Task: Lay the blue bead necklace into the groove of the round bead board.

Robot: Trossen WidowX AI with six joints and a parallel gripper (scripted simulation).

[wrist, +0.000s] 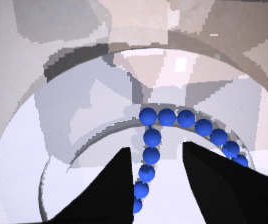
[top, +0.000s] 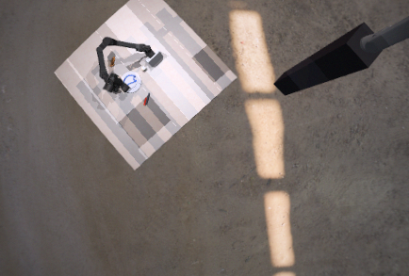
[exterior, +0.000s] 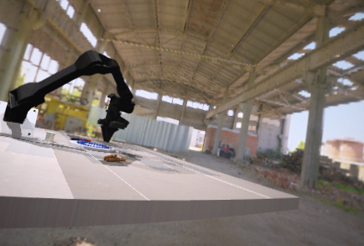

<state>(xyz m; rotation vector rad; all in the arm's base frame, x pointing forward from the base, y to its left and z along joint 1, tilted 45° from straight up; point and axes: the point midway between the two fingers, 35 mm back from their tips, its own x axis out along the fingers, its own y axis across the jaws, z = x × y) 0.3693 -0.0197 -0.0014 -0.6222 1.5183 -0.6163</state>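
My gripper tip is 5 cm past the round white bead board and 3 cm above it. Also, from my gripper tip: small white block: 23 cm behind, 2 cm below, 1 cm to the left; red pen-like object: 23 cm to the left, 4 cm behind, 3 cm below.
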